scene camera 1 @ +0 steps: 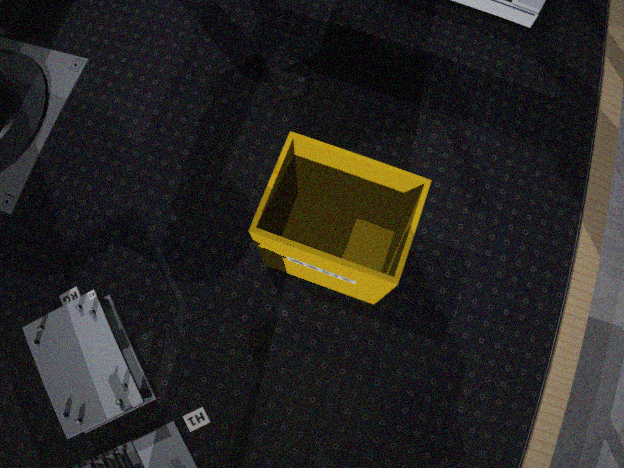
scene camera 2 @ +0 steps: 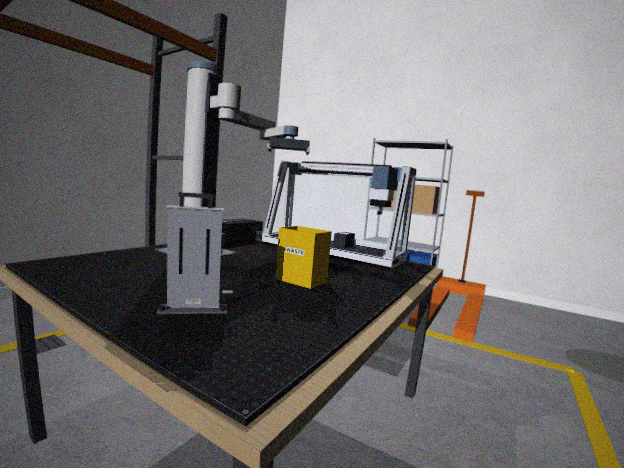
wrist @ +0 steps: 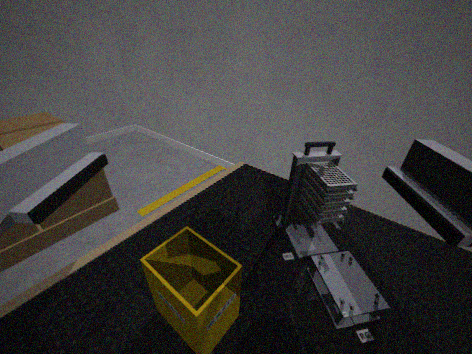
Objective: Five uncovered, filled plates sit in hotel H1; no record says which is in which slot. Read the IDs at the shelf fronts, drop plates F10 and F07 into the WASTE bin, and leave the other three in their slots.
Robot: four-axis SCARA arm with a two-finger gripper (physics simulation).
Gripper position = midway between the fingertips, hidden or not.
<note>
In view: the gripper (wrist: 244, 150) and a hotel base (wrist: 306, 243).
</note>
